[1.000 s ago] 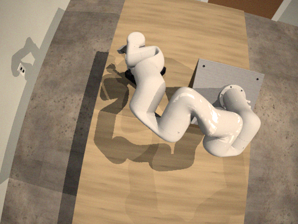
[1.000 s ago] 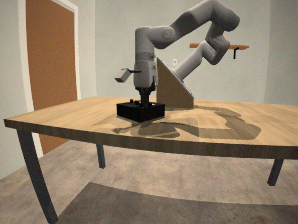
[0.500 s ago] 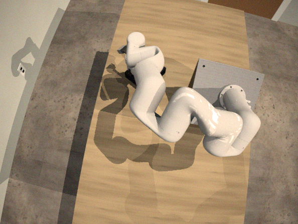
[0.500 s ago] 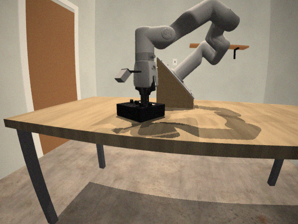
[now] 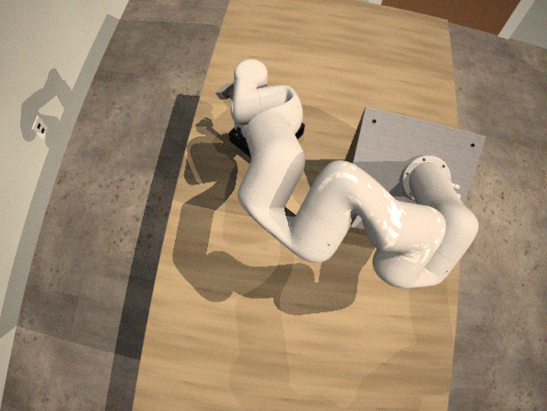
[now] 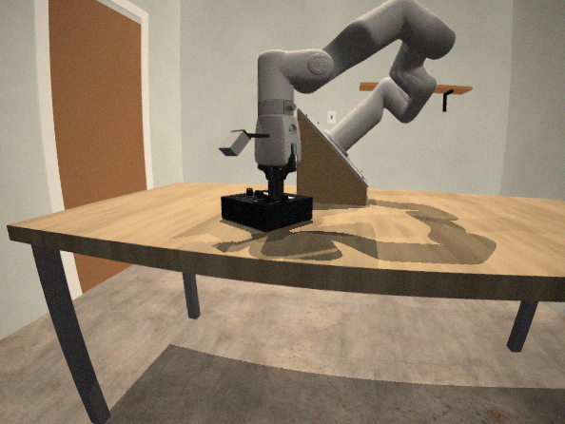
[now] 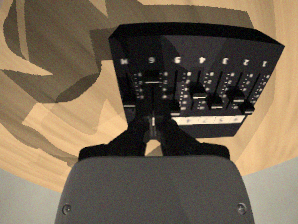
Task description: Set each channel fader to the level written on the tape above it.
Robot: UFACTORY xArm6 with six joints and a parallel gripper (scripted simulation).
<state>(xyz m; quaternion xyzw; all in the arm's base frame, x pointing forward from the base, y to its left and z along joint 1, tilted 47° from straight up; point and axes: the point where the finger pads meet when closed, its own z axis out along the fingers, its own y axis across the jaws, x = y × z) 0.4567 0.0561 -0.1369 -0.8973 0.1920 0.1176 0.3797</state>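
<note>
Right now my hand is 1 cm short of the master fader cap, 2 cm to the right of it and 1 cm above it. Round my hand: channel 6 fader cap 2 cm ahead, 1 cm to the right, 1 cm below; then channel 4 fader cap 1 cm behind, 4 cm to the right, 1 cm below.
</note>
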